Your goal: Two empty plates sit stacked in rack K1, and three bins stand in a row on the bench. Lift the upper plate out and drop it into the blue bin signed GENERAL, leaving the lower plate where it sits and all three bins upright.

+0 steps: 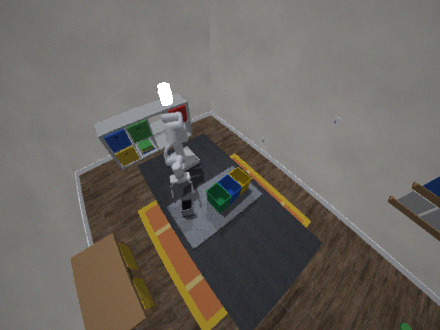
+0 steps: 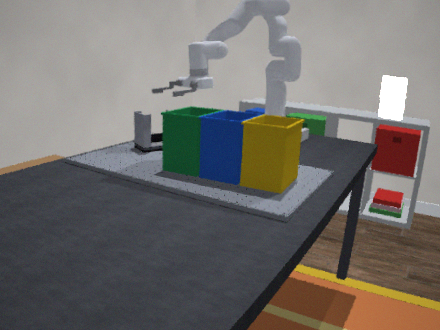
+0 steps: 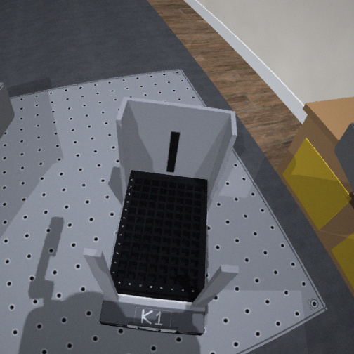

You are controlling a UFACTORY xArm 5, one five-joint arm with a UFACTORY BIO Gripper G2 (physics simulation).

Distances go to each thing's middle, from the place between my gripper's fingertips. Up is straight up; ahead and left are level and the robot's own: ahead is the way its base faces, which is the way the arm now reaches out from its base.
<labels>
The black gridded plate (image 3: 159,252) lies 30 mm ahead of my hand, 10 mm to the right of it and 170 mm below it. Also, from my hand: yellow bin (image 2: 271,144) (50 mm ahead, 520 mm to the left, 120 mm below); then blue bin (image 2: 221,138) (80 mm ahead, 390 mm to the left, 120 mm below); then green bin (image 2: 182,127) (110 mm ahead, 260 mm to the left, 120 mm below).
</labels>
